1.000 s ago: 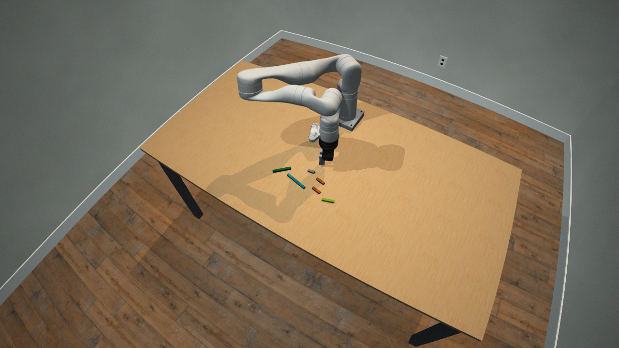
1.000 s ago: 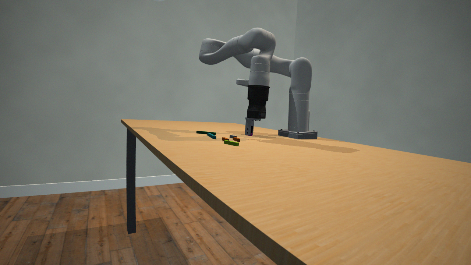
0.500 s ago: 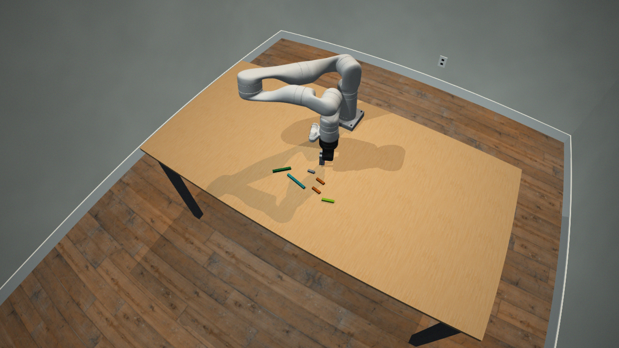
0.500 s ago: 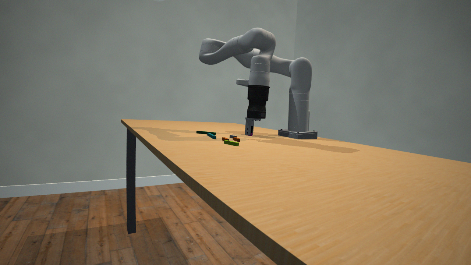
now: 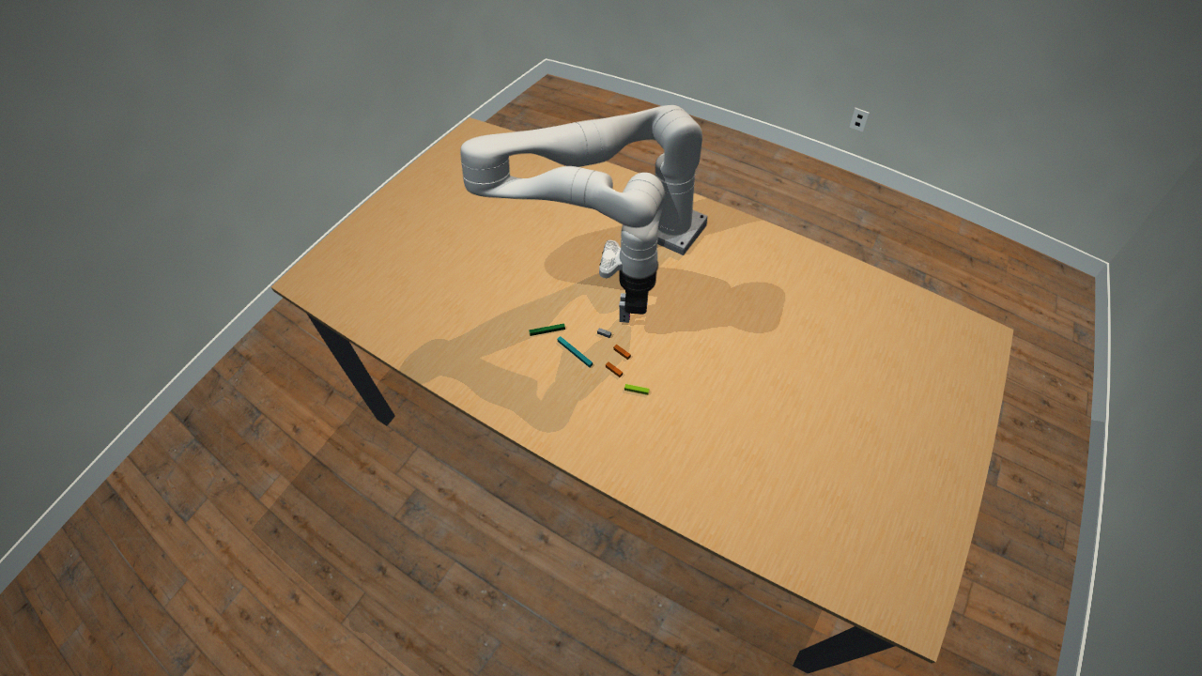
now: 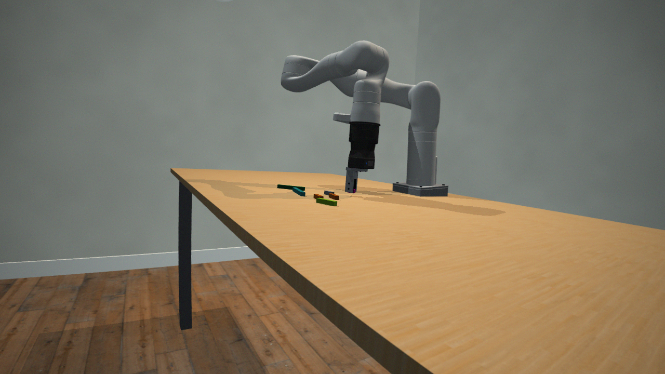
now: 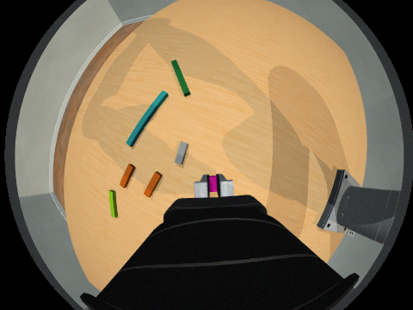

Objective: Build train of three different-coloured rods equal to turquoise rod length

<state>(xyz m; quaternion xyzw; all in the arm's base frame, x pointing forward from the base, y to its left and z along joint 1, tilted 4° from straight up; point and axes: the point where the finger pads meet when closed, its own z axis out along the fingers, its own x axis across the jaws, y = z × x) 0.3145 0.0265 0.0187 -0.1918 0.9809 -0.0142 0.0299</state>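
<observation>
Right now the grey rod is 5 cm ahead of my hand, 2 cm to the right of it and 2 cm below it. Round my hand: green rod (10 cm ahead, 14 cm to the right, 2 cm below); then turquoise rod (13 cm ahead, 5 cm to the right, 2 cm below); then magenta rod (1 cm below).
</observation>
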